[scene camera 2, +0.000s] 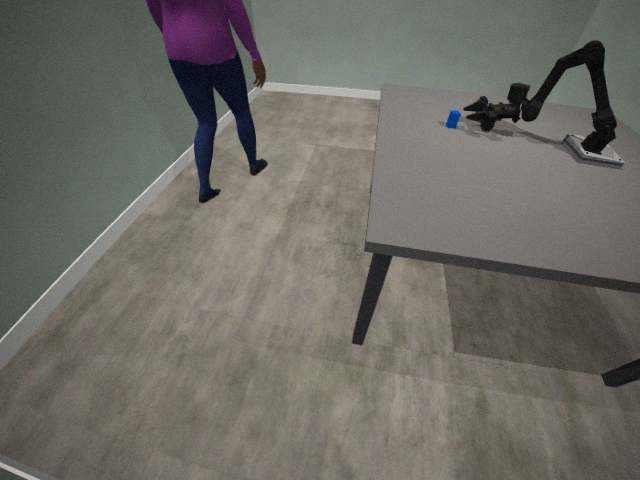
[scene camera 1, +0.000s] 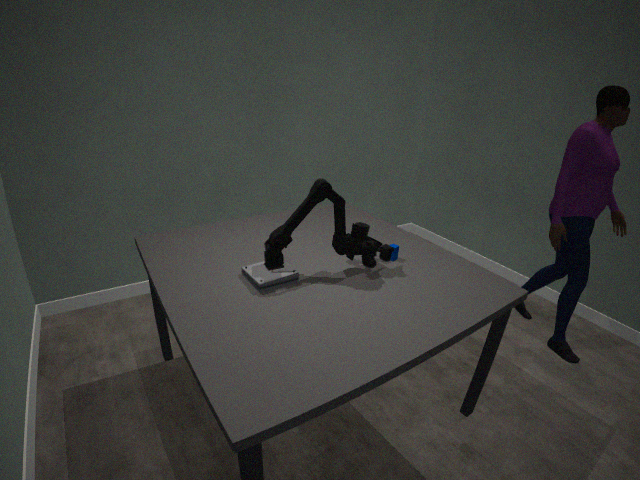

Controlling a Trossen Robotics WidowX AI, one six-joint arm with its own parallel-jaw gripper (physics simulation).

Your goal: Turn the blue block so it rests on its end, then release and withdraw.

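The blue block [scene camera 1: 394, 252] [scene camera 2: 453, 119] stands upright on its end on the grey table [scene camera 1: 330, 330] [scene camera 2: 496, 206], near the table's far side. In scene camera 1 its left part is hidden behind a finger. My gripper [scene camera 2: 466, 113] is open and empty. It is held level, low over the table, with its fingertips pointing at the block. In scene camera 2 a small gap shows between the fingertips and the block.
The arm's white base plate [scene camera 1: 270, 274] [scene camera 2: 594, 151] sits on the table behind the gripper. A person in a purple top [scene camera 1: 589, 170] [scene camera 2: 200, 31] is on the floor beyond the table's edge, apart from the arm.
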